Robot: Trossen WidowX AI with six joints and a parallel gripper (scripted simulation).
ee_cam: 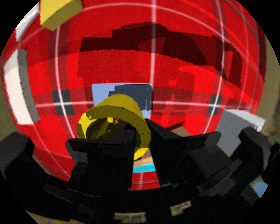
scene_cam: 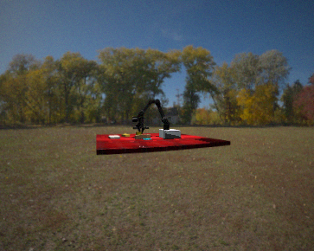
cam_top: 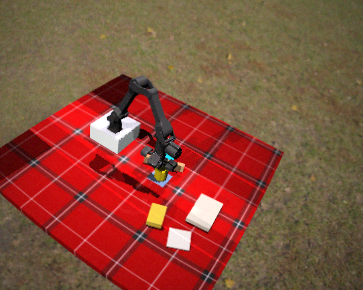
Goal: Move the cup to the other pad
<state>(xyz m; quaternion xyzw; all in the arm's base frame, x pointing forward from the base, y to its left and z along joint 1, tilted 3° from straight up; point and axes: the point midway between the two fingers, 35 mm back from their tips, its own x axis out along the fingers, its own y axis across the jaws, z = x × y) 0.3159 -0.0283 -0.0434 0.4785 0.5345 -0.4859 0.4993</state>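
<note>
The blue pad lies 4 cm below my gripper tip and 3 cm ahead of it. Also, from my gripper tip: wooden bar (8 cm to the left, 2 cm below, 1 cm behind); then yellow cup (2 cm ahead); then cyan pad (16 cm to the left, 4 cm below, 4 cm behind).
</note>
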